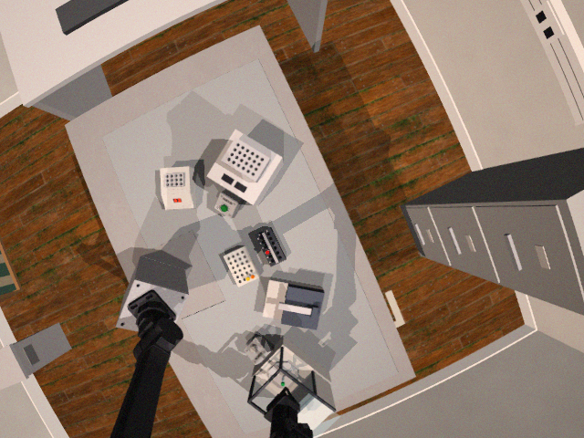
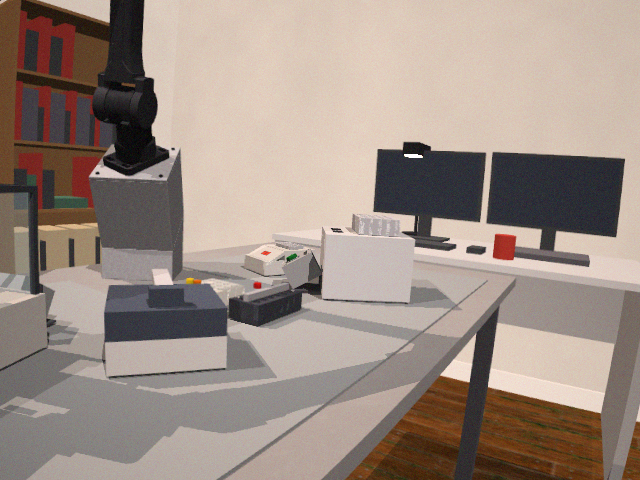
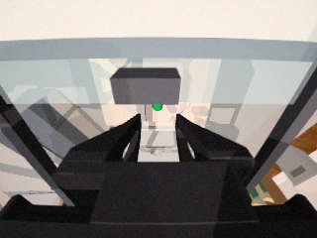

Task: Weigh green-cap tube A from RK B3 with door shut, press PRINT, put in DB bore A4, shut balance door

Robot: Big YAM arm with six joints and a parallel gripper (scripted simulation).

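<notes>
Now: hand 9 cm above the pale pan and 1 cm to the right of it. The rest, counted from my hand: spectrophotometer: 21 cm to the left, 18 cm ahead, 10 cm below; then tinted glass pane: 8 cm to the right, 4 cm above, 3 cm ahead; then white print key: 15 cm to the left, 10 cm below, 4 cm behind.
</notes>
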